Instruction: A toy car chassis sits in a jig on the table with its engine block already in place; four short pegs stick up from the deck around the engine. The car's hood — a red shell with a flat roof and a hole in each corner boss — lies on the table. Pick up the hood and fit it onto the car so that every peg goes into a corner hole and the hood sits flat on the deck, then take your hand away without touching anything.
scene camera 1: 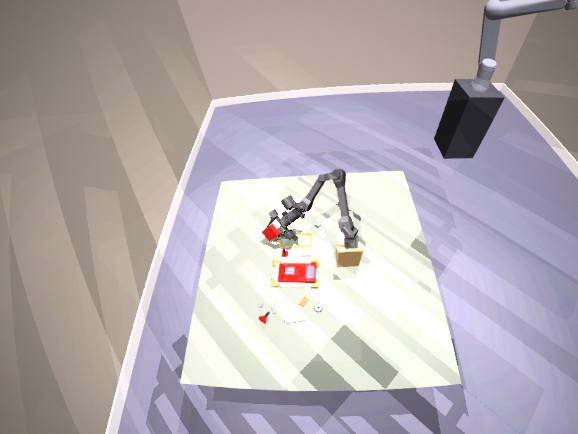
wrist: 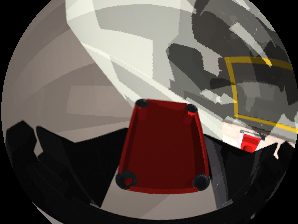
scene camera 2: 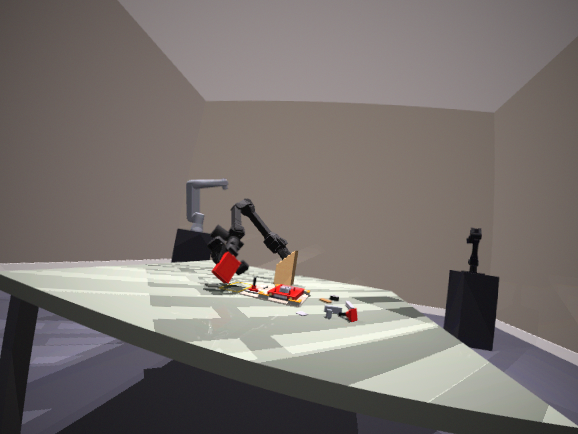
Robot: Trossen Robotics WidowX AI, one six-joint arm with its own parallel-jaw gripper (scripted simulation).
Labels:
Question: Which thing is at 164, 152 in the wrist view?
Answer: A red hood.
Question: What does the gripper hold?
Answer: A red hood.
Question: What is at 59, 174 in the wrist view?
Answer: The gripper.

